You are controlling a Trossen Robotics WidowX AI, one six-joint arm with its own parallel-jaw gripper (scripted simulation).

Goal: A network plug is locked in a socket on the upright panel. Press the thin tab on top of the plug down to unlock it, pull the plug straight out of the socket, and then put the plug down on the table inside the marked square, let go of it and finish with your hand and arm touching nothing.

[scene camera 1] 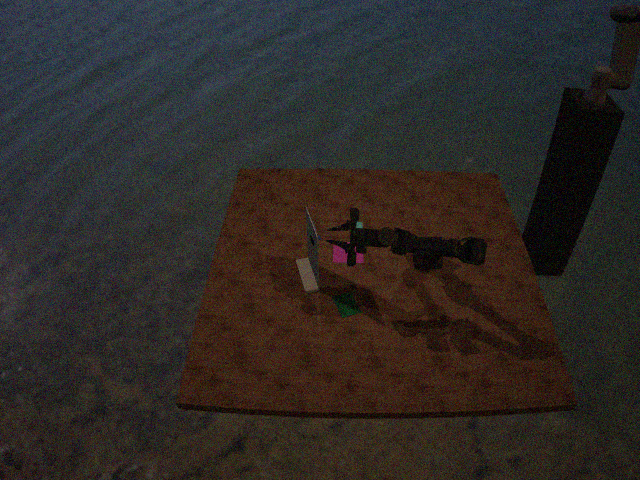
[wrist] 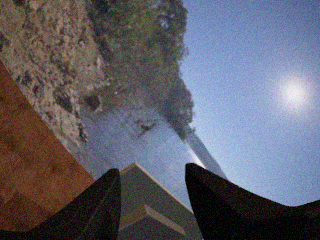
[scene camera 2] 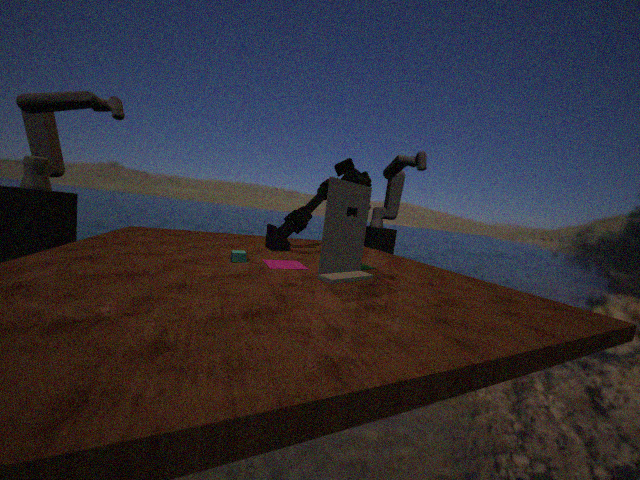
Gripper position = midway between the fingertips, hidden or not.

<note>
In view: my gripper (scene camera 1: 326,235).
My gripper shows as well in the wrist view (wrist: 152,174).
</note>
